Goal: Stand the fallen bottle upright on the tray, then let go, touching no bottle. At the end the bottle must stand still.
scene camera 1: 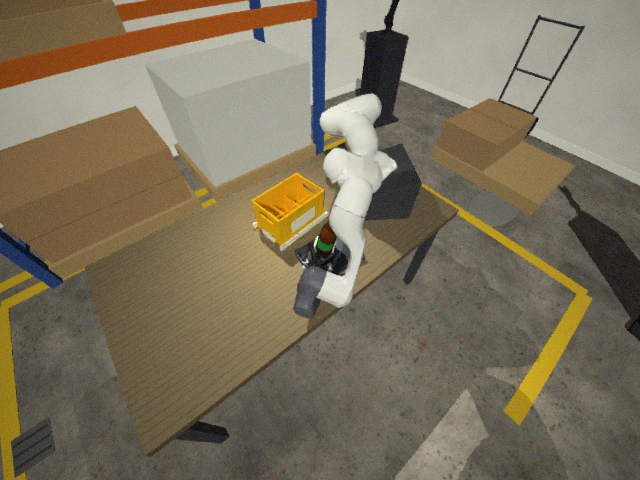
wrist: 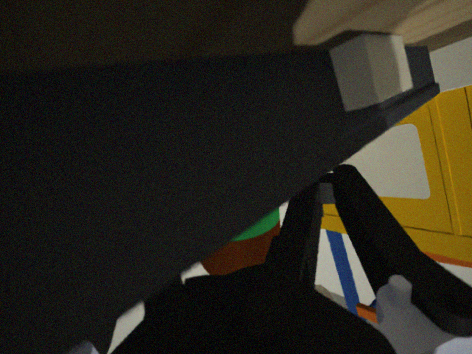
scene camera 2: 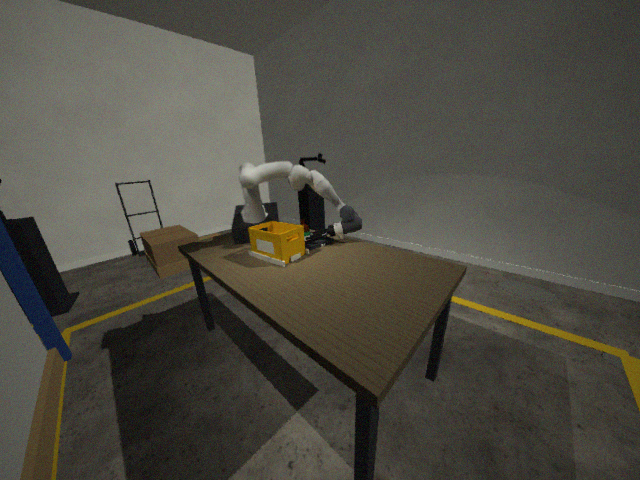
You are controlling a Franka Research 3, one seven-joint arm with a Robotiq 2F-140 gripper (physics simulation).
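Note:
The brown bottle with a green band point(scene camera 1: 326, 238) point(wrist: 247, 251) is between my fingers, its wide brown end up. It looks about upright with a slight lean. In scene camera 2 a small part of it shows behind the crate's right side. My gripper point(scene camera 1: 324, 247) is low over the table, reaching in sideways, and is shut on the bottle. In the wrist view a large dark surface, apparently the tray point(wrist: 150, 150), hides most of the bottle and one finger. The bottle's lower end is hidden, so I cannot tell whether it touches the tray. Other bottles cannot be made out.
A yellow crate point(scene camera 1: 303, 219) point(scene camera 2: 277, 249) point(wrist: 440, 165) stands on a pale base close beside the gripper. The wooden table point(scene camera 1: 206, 320) point(scene camera 2: 361, 289) extends away from the arm. A dark block point(scene camera 1: 395, 191) stands at the arm's base. A pale block point(wrist: 372, 70) shows near the dark surface.

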